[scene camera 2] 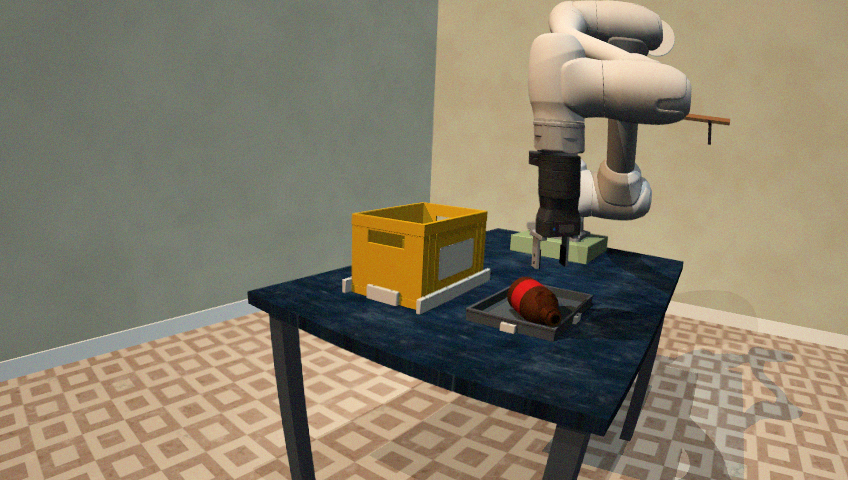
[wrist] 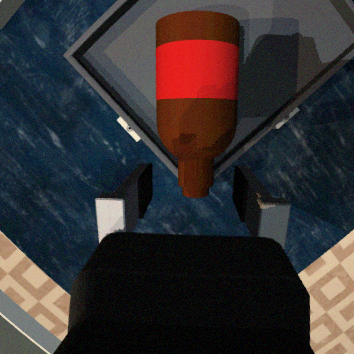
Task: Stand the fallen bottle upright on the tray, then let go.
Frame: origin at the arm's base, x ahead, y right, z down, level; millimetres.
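Seen in the pictures: gripper, fingertip midpoint: (scene camera 2: 549, 266) (wrist: 192, 180).
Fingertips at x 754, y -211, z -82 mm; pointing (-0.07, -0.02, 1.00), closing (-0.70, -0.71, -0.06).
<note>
Pixels of each thing's top centre, then the offset from my fingertips to it. Level surfaces: height alone.
- brown bottle at its top centre: (wrist: 199, 112) (scene camera 2: 540, 287) dy +24, dx -35, dz +54 mm
- grey tray at its top centre: (wrist: 226, 37) (scene camera 2: 536, 301) dy +55, dx -106, dz +107 mm
- yellow crate at its top centre: (scene camera 2: 423, 211) dy +345, dx -107, dz -43 mm
- dark blue table at its surface level: dz +133 mm
A brown bottle (scene camera 2: 538, 303) (wrist: 197, 70) with a red band lies on its side in the grey tray (scene camera 2: 535, 331) (wrist: 130, 60). Its neck reaches over a corner of the tray rim, toward the front in the scene view and toward the gripper in the wrist view. My gripper (scene camera 2: 550, 262) (wrist: 192, 180) is open and empty, pointing down above the level of the bottle. In the wrist view the tip of the neck appears between the two fingers, with a gap on each side; in the scene view the fingertips are clearly higher than the bottle.
A yellow crate (scene camera 2: 386, 264) stands left of the tray on the dark blue table (scene camera 2: 446, 344), with low white strips (scene camera 2: 455, 291) along its base. Small white blocks (scene camera 2: 507, 327) (wrist: 129, 129) sit against the tray's outer sides. The arm's green base block (scene camera 2: 586, 253) is at the back.
</note>
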